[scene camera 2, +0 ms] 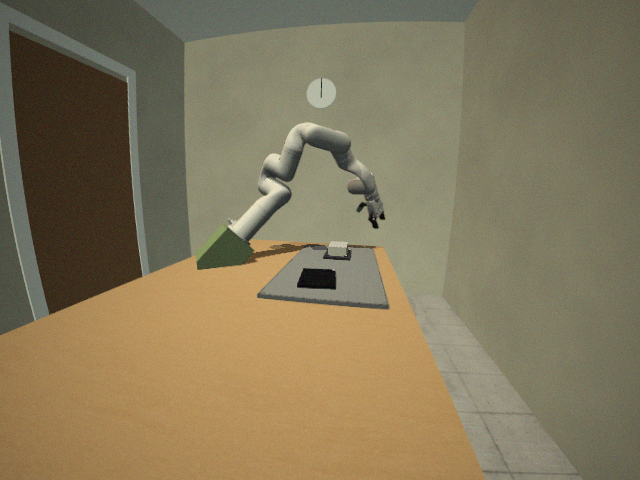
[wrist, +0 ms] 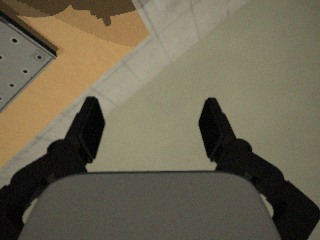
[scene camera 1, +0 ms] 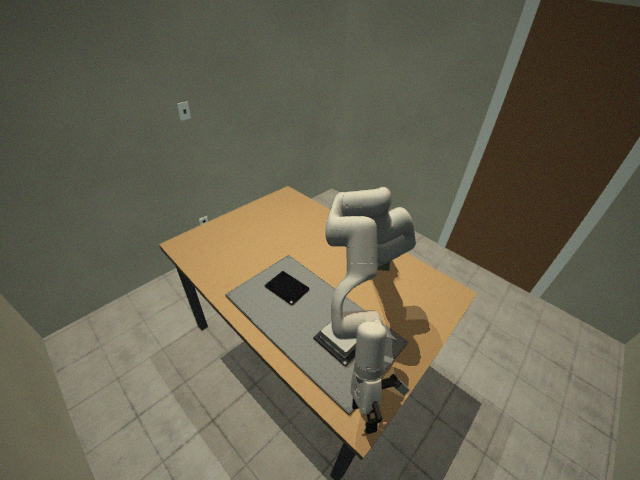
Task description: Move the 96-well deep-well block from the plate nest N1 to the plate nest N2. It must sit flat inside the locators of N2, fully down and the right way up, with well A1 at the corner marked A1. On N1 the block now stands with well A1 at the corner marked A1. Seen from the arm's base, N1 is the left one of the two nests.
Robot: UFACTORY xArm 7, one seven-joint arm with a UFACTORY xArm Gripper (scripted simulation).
Labels:
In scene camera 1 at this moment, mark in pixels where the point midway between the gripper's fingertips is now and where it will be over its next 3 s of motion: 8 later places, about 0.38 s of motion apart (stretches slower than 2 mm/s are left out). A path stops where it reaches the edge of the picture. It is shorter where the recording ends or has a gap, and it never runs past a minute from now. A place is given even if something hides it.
My gripper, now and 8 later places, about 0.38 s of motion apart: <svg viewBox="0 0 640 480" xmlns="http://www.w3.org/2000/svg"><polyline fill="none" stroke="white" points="363,419 354,407 347,394 342,383 339,370 337,358 337,346 339,337 341,328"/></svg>

